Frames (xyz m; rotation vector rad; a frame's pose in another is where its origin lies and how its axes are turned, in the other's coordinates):
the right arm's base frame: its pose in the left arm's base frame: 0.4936 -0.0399 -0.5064 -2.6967 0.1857 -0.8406
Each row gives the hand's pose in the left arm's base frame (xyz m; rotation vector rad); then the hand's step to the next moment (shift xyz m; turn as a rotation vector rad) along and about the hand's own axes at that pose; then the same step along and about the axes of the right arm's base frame.
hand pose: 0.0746 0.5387 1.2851 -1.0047 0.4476 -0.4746
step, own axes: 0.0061 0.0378 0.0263 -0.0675 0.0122 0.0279
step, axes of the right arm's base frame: 0.0031 -0.0236 0.0399 -0.0377 -0.0621 -0.0142
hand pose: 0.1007 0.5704 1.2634 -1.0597 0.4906 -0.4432
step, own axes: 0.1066 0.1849 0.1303 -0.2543 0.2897 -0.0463
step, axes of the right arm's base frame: 0.0553 -0.0663 0.2347 -0.3403 -0.1354 0.1289
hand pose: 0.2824 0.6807 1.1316 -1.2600 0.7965 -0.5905
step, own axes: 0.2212 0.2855 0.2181 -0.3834 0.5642 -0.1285
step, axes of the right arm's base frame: 0.0799 0.0674 0.4088 -0.6229 -0.1533 0.2651
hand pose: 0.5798 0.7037 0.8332 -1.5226 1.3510 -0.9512
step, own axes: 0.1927 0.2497 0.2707 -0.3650 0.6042 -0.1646
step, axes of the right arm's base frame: 0.0211 0.2616 0.3223 -0.6682 -0.1209 0.2534
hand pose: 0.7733 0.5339 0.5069 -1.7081 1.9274 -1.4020
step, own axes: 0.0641 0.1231 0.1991 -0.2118 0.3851 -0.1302
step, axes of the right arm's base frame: -0.0244 0.2150 0.1100 -0.4326 -0.0787 0.1295
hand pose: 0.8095 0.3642 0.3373 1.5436 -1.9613 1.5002
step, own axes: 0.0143 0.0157 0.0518 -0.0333 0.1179 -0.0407
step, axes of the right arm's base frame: 0.0000 0.0558 0.0050 -0.1279 -0.0141 0.0100
